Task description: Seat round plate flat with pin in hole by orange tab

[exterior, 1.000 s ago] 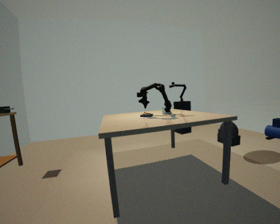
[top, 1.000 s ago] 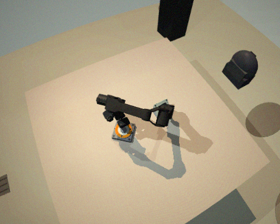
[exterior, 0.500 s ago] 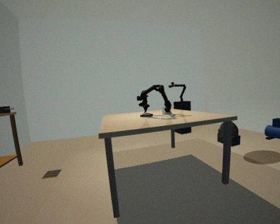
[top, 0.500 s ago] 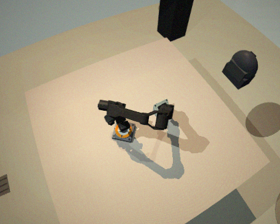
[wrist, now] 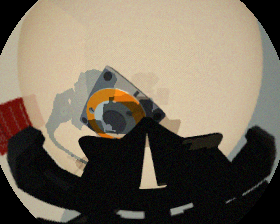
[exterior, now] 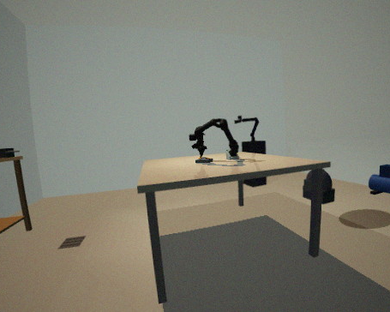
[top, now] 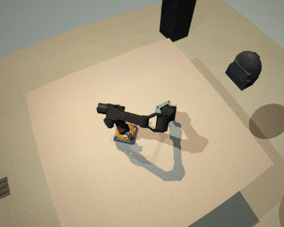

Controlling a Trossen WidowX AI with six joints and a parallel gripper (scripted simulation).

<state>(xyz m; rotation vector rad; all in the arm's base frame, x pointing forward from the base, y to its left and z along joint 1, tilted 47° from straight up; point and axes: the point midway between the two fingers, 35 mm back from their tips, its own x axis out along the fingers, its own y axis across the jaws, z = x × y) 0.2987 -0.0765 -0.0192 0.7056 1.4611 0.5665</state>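
Now: the base 5 cm to the left of my gripper tip, 2 cm below it and 1 cm behind it.
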